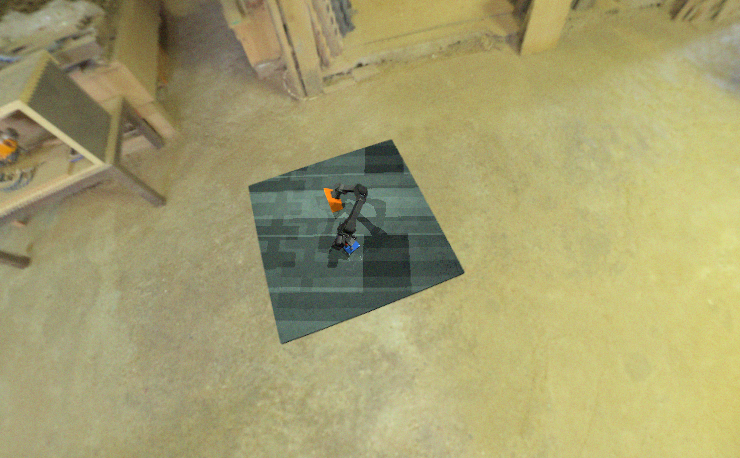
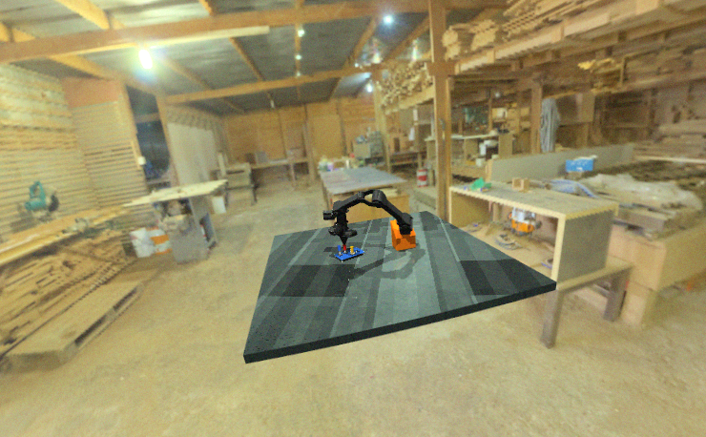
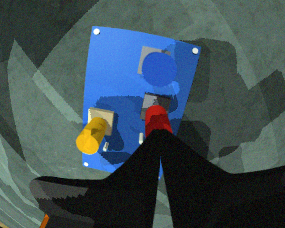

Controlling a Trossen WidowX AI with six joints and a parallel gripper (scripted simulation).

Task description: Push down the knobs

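My gripper tip is now 10 mm above the red knob. Also, from my gripper tip: yellow knob (40 mm to the left, 40 mm behind, 20 mm below).
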